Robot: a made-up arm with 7 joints.
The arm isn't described. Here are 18 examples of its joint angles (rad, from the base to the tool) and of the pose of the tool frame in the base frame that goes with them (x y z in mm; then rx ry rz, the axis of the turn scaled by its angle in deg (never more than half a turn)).
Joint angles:
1: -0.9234 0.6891 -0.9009 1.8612 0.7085 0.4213 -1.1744
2: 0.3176 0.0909 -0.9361 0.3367 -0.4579 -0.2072 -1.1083
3: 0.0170 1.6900 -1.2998 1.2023 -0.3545 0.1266 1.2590
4: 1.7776 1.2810 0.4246 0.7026 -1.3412 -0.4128 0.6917
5: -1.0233 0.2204 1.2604 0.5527 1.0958 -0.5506 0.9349
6: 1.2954 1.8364 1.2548 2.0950 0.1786 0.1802 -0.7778
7: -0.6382 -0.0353 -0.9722 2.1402 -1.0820 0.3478 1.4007
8: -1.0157 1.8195 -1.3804 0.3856 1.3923 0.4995 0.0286
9: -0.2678 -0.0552 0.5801 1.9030 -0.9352 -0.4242 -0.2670
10: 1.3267 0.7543 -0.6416 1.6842 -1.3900 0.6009 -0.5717
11: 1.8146 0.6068 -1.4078 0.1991 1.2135 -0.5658 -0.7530
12: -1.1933 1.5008 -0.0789 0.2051 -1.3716 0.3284 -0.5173
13: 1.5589 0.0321 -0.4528 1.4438 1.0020 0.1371 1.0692
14: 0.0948 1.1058 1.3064 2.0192 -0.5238 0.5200 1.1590
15: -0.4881 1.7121 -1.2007 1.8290 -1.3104 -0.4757 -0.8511
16: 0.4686 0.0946 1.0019 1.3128 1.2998 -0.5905 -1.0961
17: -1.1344 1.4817 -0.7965 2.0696 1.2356 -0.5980 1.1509
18: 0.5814 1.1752 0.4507 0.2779 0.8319 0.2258 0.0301
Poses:
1: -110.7 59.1 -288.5 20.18 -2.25 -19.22
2: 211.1 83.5 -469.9 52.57 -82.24 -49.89
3: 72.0 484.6 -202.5 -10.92 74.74 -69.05
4: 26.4 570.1 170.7 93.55 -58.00 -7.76
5: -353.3 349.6 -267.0 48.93 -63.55 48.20
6: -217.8 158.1 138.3 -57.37 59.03 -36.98
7: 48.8 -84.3 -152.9 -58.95 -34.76 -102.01
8: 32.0 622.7 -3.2 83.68 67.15 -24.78
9: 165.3 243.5 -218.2 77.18 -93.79 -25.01
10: 315.1 140.2 146.8 -135.56 81.55 -1.86
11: 440.3 361.4 118.6 53.27 -128.20 57.11
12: -17.2 626.1 -66.8 51.74 75.29 -152.29
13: 290.0 0.2 241.5 86.29 112.87 106.32
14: 49.7 333.1 160.8 78.09 -69.19 -20.32
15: -18.3 321.8 -239.3 -37.73 -73.86 -132.13
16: 261.3 363.0 -199.6 8.66 43.97 -172.34
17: -93.8 211.6 -229.8 -100.52 -19.07 -10.84
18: 148.5 595.9 -102.6 28.23 -75.00 72.03
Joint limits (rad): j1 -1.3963..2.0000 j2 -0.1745..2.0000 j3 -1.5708..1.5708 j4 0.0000..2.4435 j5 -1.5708..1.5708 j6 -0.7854..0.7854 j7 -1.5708..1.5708
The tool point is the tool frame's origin. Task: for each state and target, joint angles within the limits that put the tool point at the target. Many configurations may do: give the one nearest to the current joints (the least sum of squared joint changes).
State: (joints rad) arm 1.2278 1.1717 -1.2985 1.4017 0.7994 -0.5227 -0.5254
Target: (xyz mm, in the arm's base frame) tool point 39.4 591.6 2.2
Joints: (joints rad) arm 1.2124 1.9104 -1.4893 0.7900 0.7994 -0.5227 -0.5254
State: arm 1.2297 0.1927 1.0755 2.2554 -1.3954 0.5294 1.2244
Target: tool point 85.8 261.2 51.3
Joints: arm 1.0803 -0.0844 1.0653 2.4415 -1.3954 0.5294 1.2244
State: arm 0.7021 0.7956 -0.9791 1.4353 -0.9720 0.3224 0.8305
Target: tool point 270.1 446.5 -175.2
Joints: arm 0.6013 1.2738 -0.9839 0.9489 -0.9720 0.3224 0.8305
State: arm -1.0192 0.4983 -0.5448 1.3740 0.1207 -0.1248 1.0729
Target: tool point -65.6 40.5 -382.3
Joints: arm -0.7917 0.2718 -0.5916 1.4378 0.1207 -0.1248 1.0729
